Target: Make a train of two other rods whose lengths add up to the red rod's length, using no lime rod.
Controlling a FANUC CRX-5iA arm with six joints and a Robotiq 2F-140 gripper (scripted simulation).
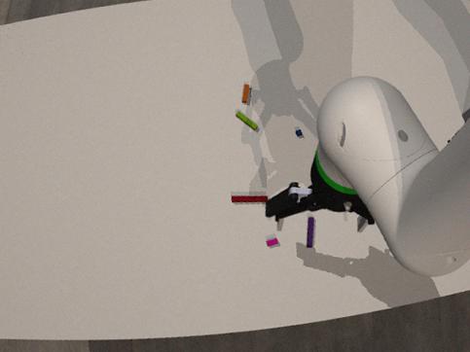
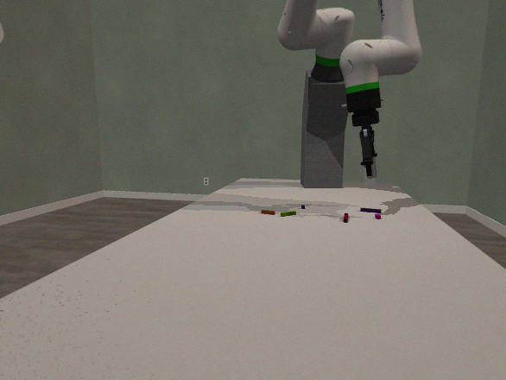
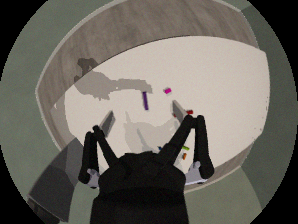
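The purple rod is 10 cm below my hand. The rest, counted from my hand: blue rod: 20 cm to the right, 10 cm below, 1 cm behind; then magenta rod: 10 cm below, 8 cm ahead, 1 cm to the left; then red rod: 11 cm ahead, 10 cm below, 8 cm to the right.
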